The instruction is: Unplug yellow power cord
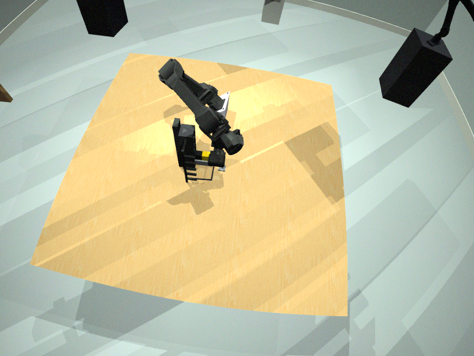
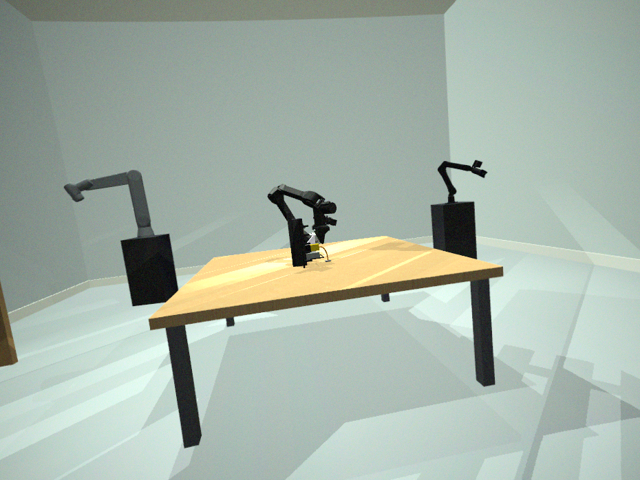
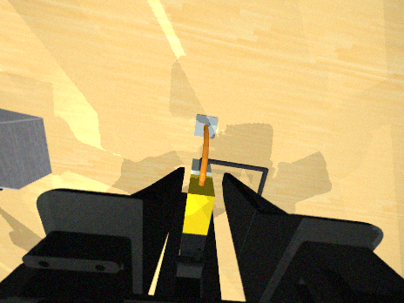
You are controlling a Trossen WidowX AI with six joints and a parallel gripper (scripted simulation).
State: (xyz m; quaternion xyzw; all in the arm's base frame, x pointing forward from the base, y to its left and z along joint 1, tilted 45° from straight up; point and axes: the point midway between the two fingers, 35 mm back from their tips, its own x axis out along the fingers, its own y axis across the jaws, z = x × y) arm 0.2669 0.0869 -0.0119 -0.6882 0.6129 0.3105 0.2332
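Now: the yellow plug 10 mm ahead of my gripper tip, 60 mm to the right of it and 10 mm below it.
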